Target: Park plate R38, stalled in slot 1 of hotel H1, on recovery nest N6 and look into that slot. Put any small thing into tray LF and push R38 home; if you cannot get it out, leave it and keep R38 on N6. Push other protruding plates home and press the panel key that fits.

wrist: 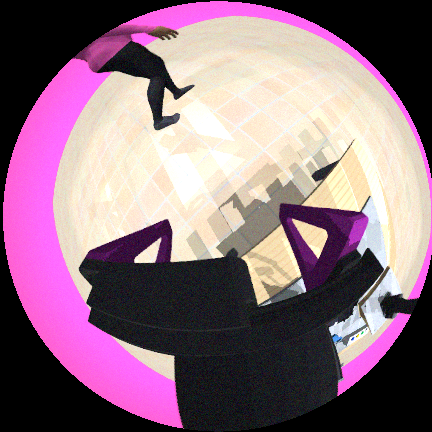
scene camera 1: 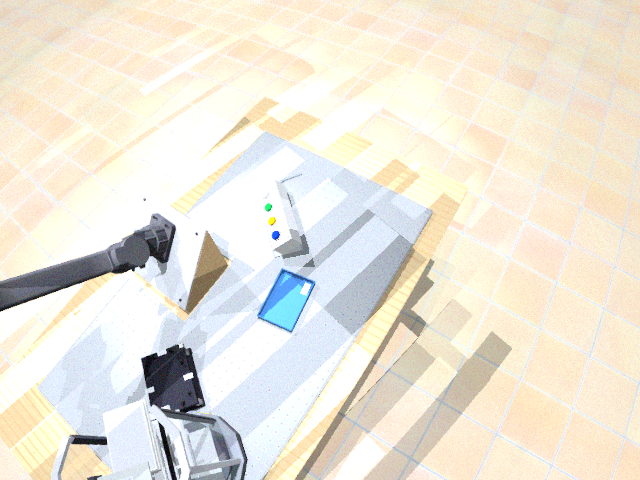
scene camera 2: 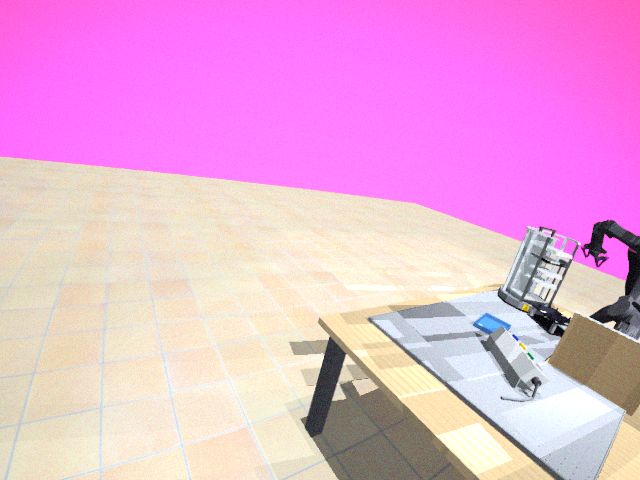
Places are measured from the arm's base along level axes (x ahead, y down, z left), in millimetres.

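Pixels of known places: gripper, between the fingertips: [wrist: 225,217] [scene camera 2: 592,262]; arm's base, origin of its link: [scene camera 1: 161,237] [scene camera 2: 616,347].
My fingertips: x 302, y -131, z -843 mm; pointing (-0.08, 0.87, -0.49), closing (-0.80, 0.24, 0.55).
For each thing: its top centre in the pictures, then the offset to it from my fingertips. "spot": a spot on its surface instead. Level surfaces: height alone.
- black nest-like fixture, centre of its top: [scene camera 1: 165,379] [wrist: 342,316] [scene camera 2: 556,311] dx -51, dy +192, dz +564 mm
- blue tray, centre of its top: [scene camera 1: 286,298] [scene camera 2: 493,323] dx +56, dy +250, dz +923 mm
- panel, centre of its top: [scene camera 1: 276,208] [scene camera 2: 522,345] dx -110, dy +184, dz +1115 mm
- short cable, a spot on its surface: [scene camera 2: 516,398] spot: dx -192, dy +261, dz +1268 mm
- grey mat, height of its surface: dy +267 mm
My gripper [scene camera 2: 592,256] [wrist: 225,217] is open and empty, raised beside the white hotel H1 [scene camera 1: 126,434] [scene camera 2: 515,268], at about the height of its upper part. Several shelves show in the hotel; plate R38, slot 1 and any small thing in it cannot be made out. A black nest-like fixture [scene camera 1: 173,382] [scene camera 2: 549,313] with small white marks lies at the hotel's foot; its label is unreadable. The blue tray [scene camera 1: 285,302] [scene camera 2: 491,323] [wrist: 336,339] lies flat and looks empty. The panel [scene camera 1: 282,219] [scene camera 2: 511,356] has green, yellow and blue keys and a pale one.
A white-and-tan upright board [scene camera 1: 208,273] [scene camera 2: 594,356] stands near the robot arm [scene camera 1: 67,271] [scene camera 2: 620,235]. A short cable [scene camera 2: 516,398] trails from the panel on the grey mat [scene camera 1: 310,361]. A person [wrist: 135,57] in pink and black is beyond the table in the wrist view.
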